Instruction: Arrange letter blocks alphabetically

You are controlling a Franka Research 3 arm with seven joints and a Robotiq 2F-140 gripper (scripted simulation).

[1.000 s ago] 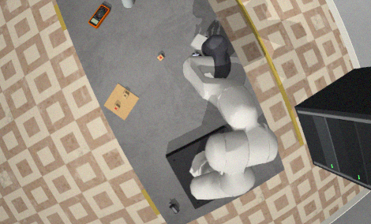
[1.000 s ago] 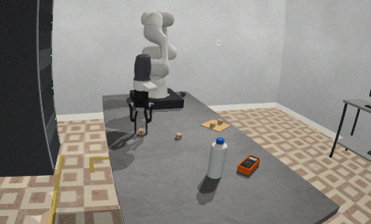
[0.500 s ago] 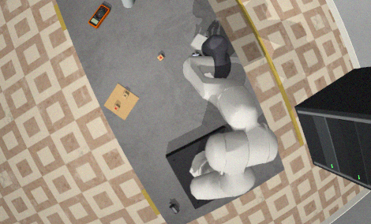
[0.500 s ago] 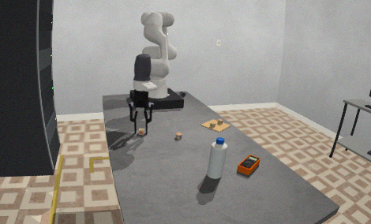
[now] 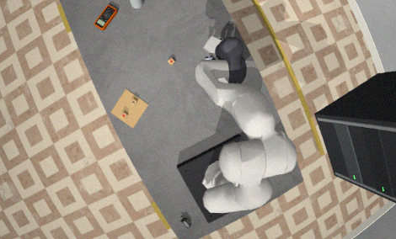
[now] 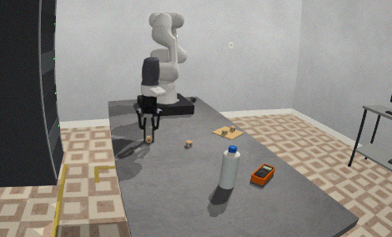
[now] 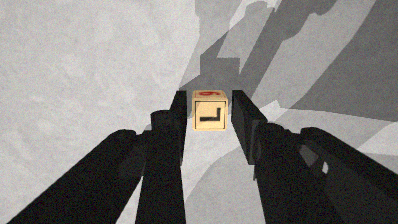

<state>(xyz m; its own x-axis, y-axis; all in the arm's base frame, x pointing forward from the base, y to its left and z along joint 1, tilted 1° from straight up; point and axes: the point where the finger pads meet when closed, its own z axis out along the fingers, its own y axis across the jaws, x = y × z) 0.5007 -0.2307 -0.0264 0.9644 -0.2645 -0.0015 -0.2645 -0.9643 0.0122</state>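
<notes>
Now: hand 47 cm to the right of the tan mat, 3 cm above it and 1 cm past it. From my hand the other things lie so: white bottle 47 cm ahead, 21 cm to the left, 5 cm above; red k block 51 cm to the left, 3 cm behind, 2 cm below.
</notes>
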